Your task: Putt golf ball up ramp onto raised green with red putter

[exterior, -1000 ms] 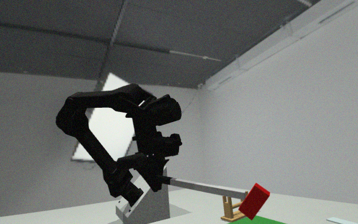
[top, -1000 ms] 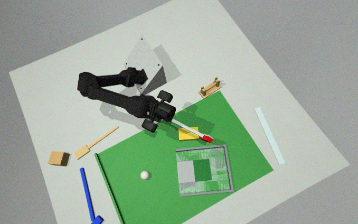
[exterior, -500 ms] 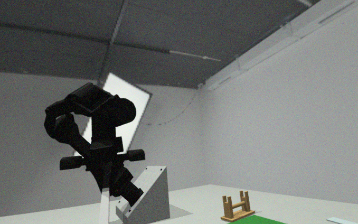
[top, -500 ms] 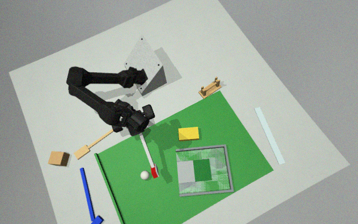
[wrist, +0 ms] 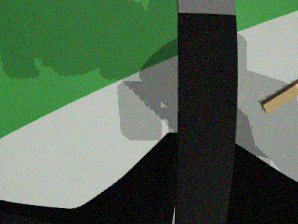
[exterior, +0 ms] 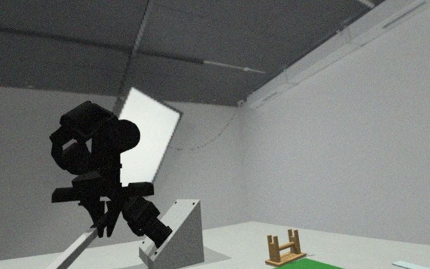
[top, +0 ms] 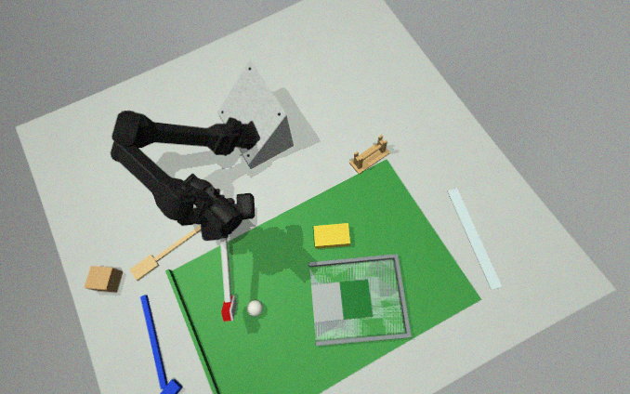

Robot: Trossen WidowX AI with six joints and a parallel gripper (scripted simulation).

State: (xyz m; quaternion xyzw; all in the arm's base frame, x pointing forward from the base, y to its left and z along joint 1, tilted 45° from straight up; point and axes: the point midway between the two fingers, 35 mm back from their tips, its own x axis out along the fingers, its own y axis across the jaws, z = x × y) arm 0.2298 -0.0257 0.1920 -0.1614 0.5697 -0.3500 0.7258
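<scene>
Now: gripper tip 110 mm short of the red putter, 40 mm to the left of it and 10 mm above it. Also, from my gripper tip: yellow block 250 mm to the left, 130 mm ahead, 120 mm below; wooden paddle 220 mm to the right, 140 mm below, 30 mm behind; white golf ball 230 mm ahead, 120 mm below, 30 mm to the right.
</scene>
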